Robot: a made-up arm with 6 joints. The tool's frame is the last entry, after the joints.
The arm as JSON. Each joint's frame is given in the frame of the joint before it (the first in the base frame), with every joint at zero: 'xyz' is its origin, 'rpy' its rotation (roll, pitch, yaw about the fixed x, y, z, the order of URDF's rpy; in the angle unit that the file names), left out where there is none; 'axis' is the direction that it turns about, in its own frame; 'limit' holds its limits. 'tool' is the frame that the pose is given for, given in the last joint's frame.
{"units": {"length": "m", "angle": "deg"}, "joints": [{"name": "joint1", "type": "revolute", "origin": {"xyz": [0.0, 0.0, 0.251]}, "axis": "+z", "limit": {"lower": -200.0, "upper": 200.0}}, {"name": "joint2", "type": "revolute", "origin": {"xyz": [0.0, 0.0, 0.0], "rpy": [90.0, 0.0, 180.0]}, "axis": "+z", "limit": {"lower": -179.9, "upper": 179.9}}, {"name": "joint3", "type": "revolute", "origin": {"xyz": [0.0, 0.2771, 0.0], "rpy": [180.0, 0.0, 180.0]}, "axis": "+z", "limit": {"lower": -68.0, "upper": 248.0}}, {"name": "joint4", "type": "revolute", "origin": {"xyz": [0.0, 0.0, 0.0], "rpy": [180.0, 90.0, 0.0]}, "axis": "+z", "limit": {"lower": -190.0, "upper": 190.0}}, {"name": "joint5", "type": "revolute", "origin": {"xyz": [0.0, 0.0, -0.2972], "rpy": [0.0, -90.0, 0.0]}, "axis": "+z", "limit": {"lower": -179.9, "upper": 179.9}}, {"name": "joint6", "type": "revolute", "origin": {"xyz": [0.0, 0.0, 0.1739], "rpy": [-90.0, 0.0, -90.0]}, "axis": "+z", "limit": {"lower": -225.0, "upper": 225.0}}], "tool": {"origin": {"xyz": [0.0, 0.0, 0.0], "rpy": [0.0, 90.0, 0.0]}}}
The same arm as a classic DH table. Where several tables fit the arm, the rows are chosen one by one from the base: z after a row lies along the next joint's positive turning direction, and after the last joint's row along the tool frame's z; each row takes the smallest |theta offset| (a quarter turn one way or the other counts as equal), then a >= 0, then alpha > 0; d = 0 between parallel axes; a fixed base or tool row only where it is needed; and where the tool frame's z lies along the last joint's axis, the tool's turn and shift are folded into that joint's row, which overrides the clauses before.
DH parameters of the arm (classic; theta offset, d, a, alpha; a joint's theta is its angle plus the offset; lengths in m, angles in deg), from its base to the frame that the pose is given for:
joint1: 0 0.251 0 -90
joint2: -90 0 0.2771 180
joint3: 0 0 0 -90
joint4: 0 -0.2972 0 90
joint5: 0 0.1739 0 -90
joint6: 90 0 0 90
tool (fixed): -90 0 0 0
Joint limits (deg, base to tool): -200..200 -179.9..179.9 -68..248 -190..190 -179.9..179.9 -225..225

